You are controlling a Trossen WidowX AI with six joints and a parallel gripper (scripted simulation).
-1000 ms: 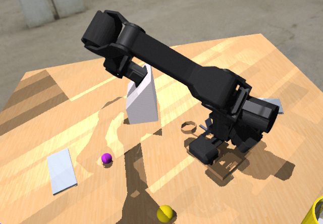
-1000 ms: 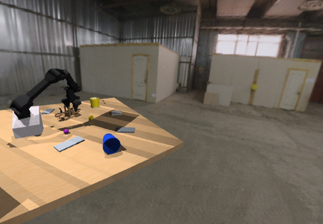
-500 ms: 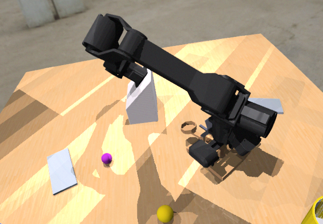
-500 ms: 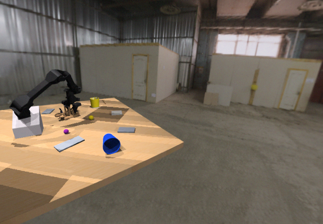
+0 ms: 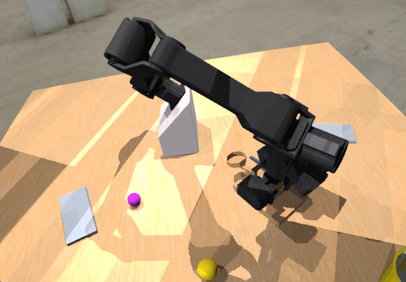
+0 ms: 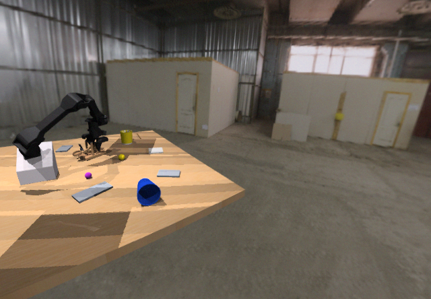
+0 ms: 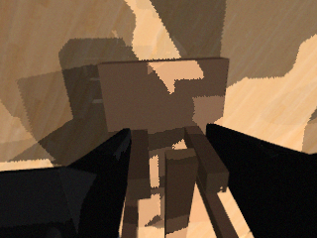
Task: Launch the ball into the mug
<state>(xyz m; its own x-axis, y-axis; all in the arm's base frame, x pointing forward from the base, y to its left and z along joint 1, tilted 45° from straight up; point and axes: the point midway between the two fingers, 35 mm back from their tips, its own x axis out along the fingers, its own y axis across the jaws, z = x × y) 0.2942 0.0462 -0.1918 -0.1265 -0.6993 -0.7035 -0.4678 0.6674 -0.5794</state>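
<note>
The purple ball is 9 cm behind my gripper tip, 32 cm to the right of it and 2 cm below it. Round my gripper tip: yellow ball (11 cm ahead, 18 cm to the right, 1 cm below); wooden catapult (7 cm behind, 3 cm to the right, 2 cm above); yellow mug (24 cm ahead, 14 cm to the left).
</note>
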